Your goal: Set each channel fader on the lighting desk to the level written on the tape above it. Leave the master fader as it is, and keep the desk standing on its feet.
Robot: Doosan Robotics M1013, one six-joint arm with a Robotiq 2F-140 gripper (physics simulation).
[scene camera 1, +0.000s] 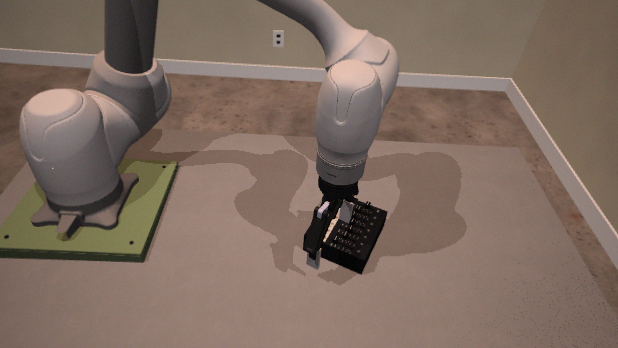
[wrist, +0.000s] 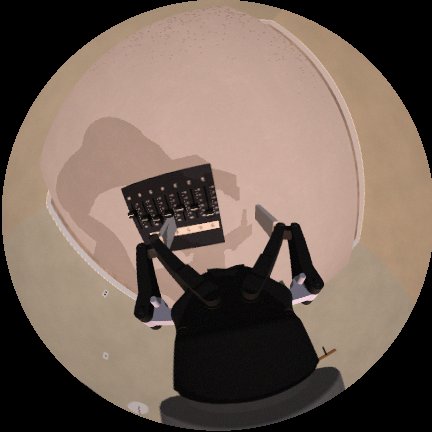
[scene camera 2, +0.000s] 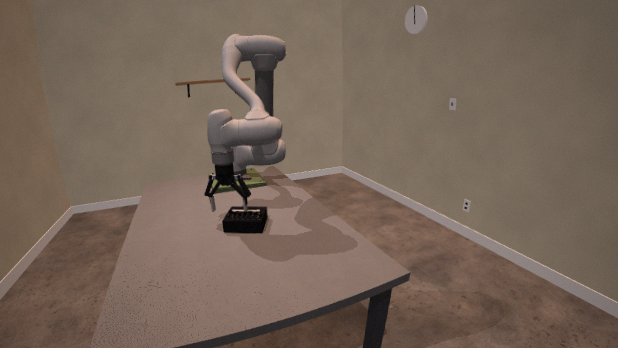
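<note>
The black lighting desk stands upright on the table; its feet do not show. Channel faders sit at differing heights in their slots; one channel fader shows near the desk's middle right in the wrist view. The master fader is at the desk's far left in the wrist view. The cream tape runs along the desk, its numbers too small to read, its left part hidden by a finger. My gripper is open and empty, one finger over the desk, the other beyond its side.
The grey table carries the desk. The arm's base stands on a green plate at the left in scene camera 1. Shadows of the arm fall across the desk's surroundings.
</note>
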